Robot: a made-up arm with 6 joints. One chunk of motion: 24 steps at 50 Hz.
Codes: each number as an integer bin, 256 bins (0 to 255) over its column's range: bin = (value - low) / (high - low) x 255, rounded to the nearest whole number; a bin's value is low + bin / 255 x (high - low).
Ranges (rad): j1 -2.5..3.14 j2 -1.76..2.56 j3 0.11..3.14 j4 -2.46..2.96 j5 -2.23..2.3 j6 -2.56..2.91
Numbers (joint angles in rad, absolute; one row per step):
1: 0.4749 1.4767 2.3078 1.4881 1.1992 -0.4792
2: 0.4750 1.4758 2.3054 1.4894 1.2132 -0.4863
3: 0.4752 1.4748 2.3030 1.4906 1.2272 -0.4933
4: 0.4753 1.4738 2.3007 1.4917 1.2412 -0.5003
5: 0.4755 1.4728 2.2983 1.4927 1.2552 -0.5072
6: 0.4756 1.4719 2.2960 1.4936 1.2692 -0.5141
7: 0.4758 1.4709 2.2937 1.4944 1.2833 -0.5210
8: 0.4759 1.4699 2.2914 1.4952 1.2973 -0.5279
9: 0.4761 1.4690 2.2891 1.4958 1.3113 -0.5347
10: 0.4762 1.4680 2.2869 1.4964 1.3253 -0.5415
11: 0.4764 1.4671 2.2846 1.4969 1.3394 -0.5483
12: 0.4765 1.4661 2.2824 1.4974 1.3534 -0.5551
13: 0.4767 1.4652 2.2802 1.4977 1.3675 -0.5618
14: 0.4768 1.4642 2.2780 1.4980 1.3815 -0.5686
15: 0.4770 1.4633 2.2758 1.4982 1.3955 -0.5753
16: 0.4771 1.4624 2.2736 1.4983 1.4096 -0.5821
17: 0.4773 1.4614 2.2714 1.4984 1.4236 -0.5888
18: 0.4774 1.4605 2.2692 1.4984 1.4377 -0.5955
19: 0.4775 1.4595 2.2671 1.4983 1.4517 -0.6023
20: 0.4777 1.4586 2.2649 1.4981 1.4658 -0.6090
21: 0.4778 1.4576 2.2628 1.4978 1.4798 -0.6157
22: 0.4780 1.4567 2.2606 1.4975 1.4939 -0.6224
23: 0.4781 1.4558 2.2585 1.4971 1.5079 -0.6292
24: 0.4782 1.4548 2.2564 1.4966 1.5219 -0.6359
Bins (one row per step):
1: 135 191 185 186 193 97
2: 135 191 185 186 194 97
3: 135 191 185 186 195 96
4: 135 191 184 186 195 96
5: 135 191 184 186 196 96
6: 135 191 184 186 197 95
7: 135 191 184 186 198 95
8: 135 191 184 186 199 95
9: 135 191 183 186 199 94
10: 135 191 183 186 200 94
11: 135 190 183 186 201 94
12: 135 190 183 186 202 93
13: 135 190 183 186 203 93
14: 135 190 182 186 203 93
15: 135 190 182 186 204 93
16: 135 190 182 186 205 92
17: 135 190 182 186 206 92
18: 135 190 182 186 206 92
19: 135 190 182 186 207 91
20: 135 190 181 186 208 91
21: 135 190 181 186 209 91
22: 135 190 181 186 210 90
23: 135 190 181 186 210 90
24: 135 190 181 186 211 90

